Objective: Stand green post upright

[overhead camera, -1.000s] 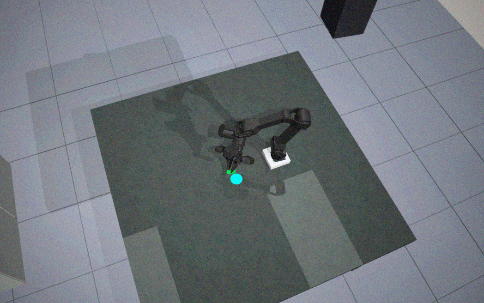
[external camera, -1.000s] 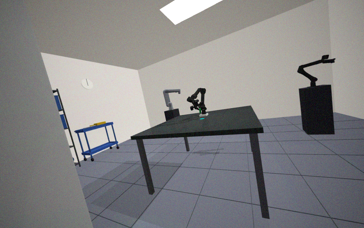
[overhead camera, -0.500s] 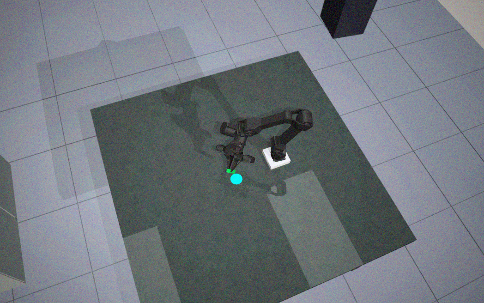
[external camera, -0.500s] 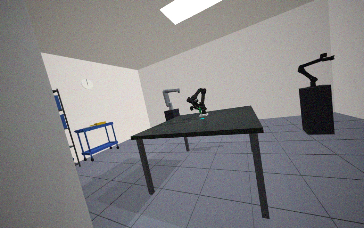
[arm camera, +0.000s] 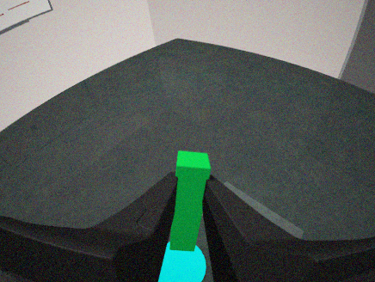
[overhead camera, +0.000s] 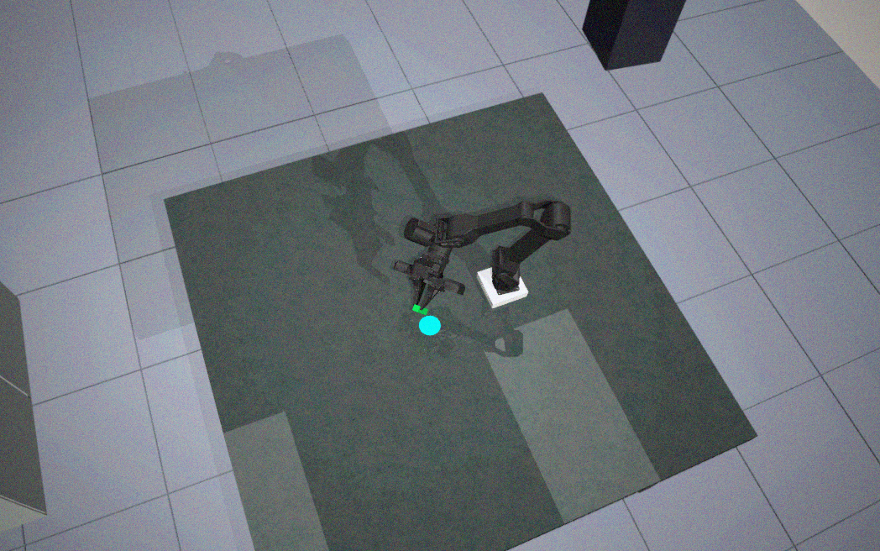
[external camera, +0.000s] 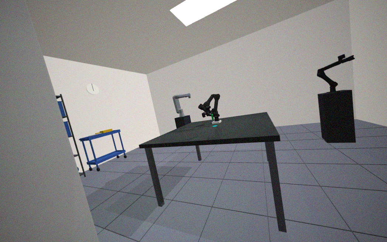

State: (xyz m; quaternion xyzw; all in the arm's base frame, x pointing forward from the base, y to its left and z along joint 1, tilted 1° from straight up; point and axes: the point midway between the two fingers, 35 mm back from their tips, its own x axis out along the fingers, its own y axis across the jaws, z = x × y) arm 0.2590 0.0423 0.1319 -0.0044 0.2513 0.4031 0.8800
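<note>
The cyan circle lies 140 mm below my gripper tip, 40 mm behind it and 10 mm to the right of it. Also, from my gripper tip: green post 20 mm below, 10 mm behind.
</note>
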